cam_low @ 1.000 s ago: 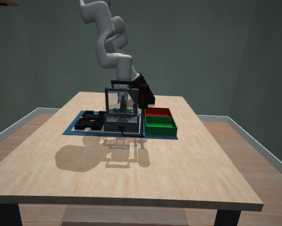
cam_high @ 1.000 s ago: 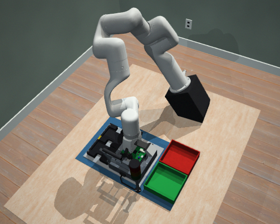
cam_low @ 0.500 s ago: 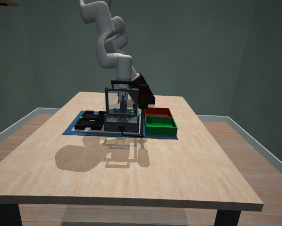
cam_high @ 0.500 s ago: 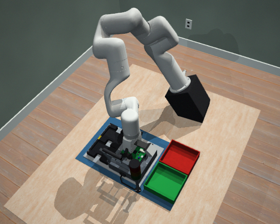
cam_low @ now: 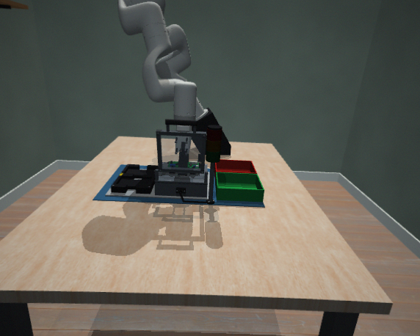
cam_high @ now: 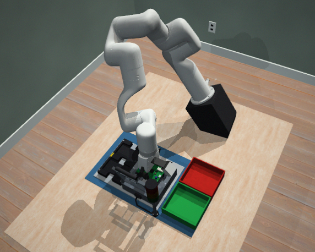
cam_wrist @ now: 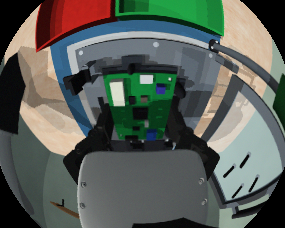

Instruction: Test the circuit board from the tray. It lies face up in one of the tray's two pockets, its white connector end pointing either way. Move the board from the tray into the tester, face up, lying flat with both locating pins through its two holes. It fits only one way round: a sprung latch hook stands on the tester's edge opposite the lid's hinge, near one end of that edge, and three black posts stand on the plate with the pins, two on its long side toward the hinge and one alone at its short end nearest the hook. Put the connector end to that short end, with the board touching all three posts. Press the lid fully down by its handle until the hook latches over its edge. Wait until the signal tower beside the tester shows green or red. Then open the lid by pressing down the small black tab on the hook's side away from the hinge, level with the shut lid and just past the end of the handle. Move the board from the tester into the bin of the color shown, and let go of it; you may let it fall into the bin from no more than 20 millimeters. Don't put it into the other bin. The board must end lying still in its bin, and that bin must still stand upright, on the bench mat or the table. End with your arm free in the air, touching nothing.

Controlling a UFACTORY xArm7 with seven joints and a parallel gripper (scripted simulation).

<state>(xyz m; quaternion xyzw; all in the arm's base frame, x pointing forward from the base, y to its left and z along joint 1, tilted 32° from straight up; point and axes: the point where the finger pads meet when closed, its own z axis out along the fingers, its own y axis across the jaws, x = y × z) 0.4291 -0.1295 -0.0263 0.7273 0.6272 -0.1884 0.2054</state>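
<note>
My hand is right at the green circuit board. From my hand the other things lie so: clear lid (12 cm ahead, 2 cm to the right, 10 cm above); then tester plate (1 cm ahead, 1 cm to the left, 1 cm below); then green bin (7 cm ahead, 19 cm to the left, 7 cm below).
</note>
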